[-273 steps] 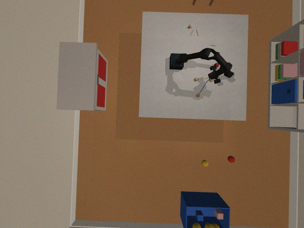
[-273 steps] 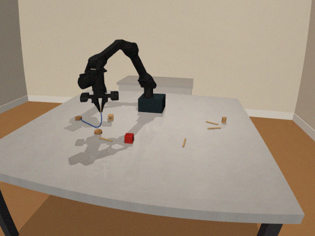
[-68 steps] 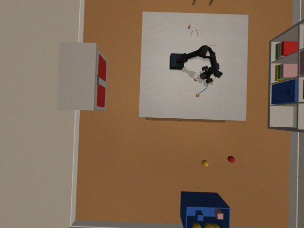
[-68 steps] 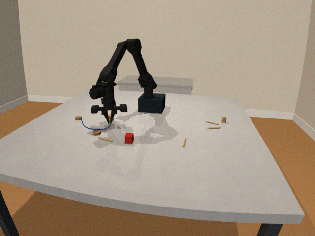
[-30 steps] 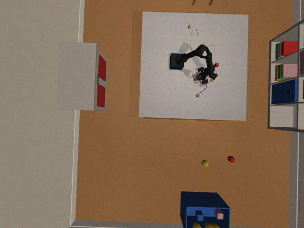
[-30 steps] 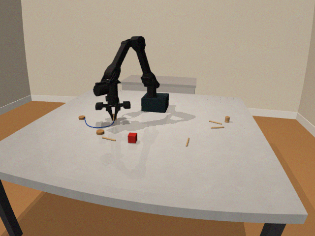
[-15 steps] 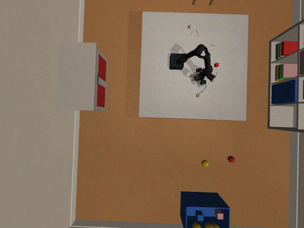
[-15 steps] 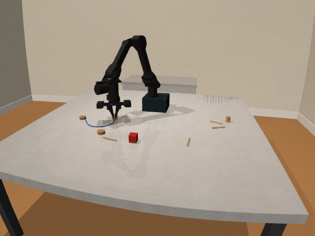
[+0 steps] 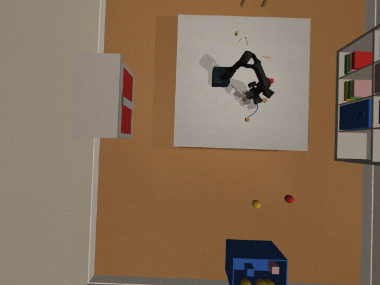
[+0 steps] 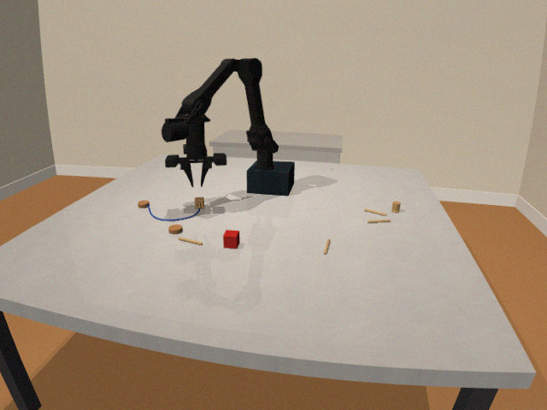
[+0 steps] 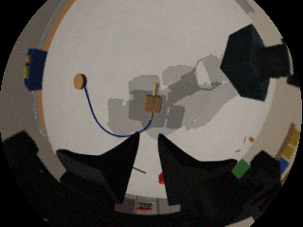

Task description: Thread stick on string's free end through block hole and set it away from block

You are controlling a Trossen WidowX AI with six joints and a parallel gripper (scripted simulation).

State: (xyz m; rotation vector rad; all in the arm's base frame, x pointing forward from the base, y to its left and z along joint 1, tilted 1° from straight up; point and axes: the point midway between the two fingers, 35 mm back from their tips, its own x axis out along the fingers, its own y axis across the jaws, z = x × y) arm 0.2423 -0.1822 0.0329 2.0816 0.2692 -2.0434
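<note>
The wooden block is 3 cm behind my gripper tip, 1 cm to the right of it and 7 cm below it. Also, from my gripper tip: small wooden cylinder 8 cm behind, 64 cm to the left, 7 cm below; then red cube 22 cm ahead, 16 cm to the left, 6 cm below.
</note>
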